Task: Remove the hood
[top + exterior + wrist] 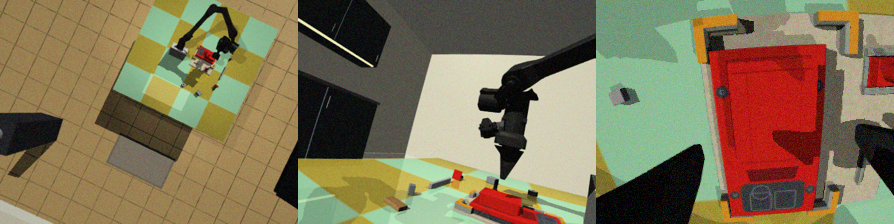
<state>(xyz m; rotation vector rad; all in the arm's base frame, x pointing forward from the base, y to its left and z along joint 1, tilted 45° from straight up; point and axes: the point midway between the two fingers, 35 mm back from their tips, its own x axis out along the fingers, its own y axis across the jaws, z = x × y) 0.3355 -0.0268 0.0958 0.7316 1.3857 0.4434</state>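
My gripper tip is 60 mm above the hood. The rest, counted from my gripper tip: grey bar: 180 mm ahead, 120 mm to the right, 90 mm below; then brown plank: 200 mm ahead, 120 mm to the left, 90 mm below; then black wheel: 360 mm to the right, 180 mm behind, 90 mm below.
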